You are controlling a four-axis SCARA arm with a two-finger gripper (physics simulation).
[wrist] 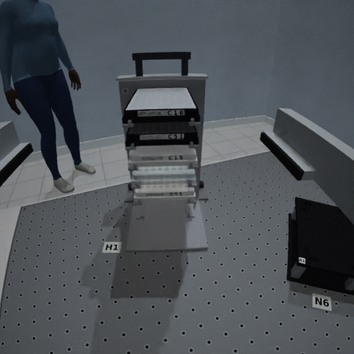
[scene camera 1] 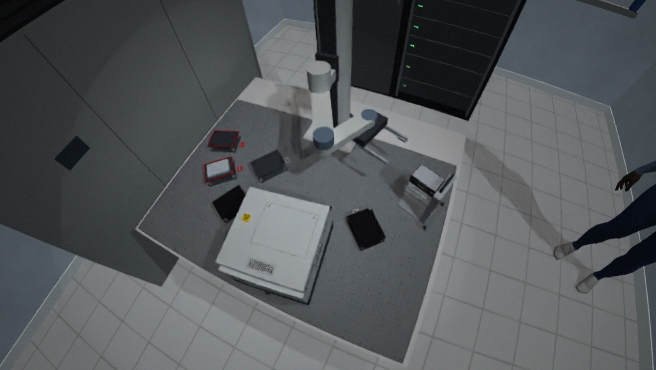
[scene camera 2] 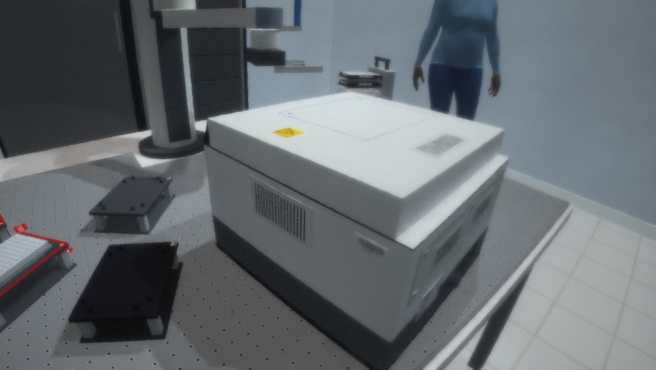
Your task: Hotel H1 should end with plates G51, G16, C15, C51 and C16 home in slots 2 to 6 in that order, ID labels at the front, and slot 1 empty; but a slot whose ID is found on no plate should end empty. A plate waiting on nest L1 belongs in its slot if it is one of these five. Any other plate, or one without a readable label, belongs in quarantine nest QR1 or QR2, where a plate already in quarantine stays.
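Frame: origin at the arm's base, x left, y back, z up, level; millimetres.
Seen in the pictures: gripper, fingertip midpoint: (scene camera 1: 397,150) (scene camera 2: 312,65); arm's base, link origin: (scene camera 1: 336,126) (scene camera 2: 176,145).
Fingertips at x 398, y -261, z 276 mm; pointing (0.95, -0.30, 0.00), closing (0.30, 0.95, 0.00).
Offsets run from my fingertips to a thing's top centre.
My gripper (scene camera 1: 397,151) (scene camera 2: 312,66) (wrist: 143,125) is open and empty, facing hotel H1 (wrist: 165,230) (scene camera 1: 446,186) (scene camera 2: 389,82) from some distance. In the wrist view, from the top, stand plate C16 (wrist: 160,100) with a white top, black plate C51 (wrist: 160,129), pale plate C15 (wrist: 150,158), a pale clear plate (wrist: 164,174) without a readable label, and plate G51 (wrist: 165,193). Below G51 the lowest slot looks empty. A white plate {dx -854, dy -295, dz -199 mm} (scene camera 1: 219,167) (scene camera 2: 20,255) sits on one red-edged quarantine nest; the other red-edged nest {dx -960, dy -107, dz -207 mm} (scene camera 1: 224,139) looks empty. Their numbers cannot be read.
Black nest N6 {dx -21, dy -295, dz -209 mm} (wrist: 327,235) (scene camera 1: 366,229) stands near the hotel. A large white instrument {dx -315, dy -542, dz -9 mm} (scene camera 1: 285,240) (scene camera 2: 350,190) stands at mid-table. A grey nest {dx -614, dy -161, dz -203 mm} (scene camera 1: 268,165) (scene camera 2: 132,195) and another black nest {dx -676, dy -432, dz -203 mm} (scene camera 1: 228,202) (scene camera 2: 125,280) stand beside it. A person (wrist: 42,85) stands behind the hotel.
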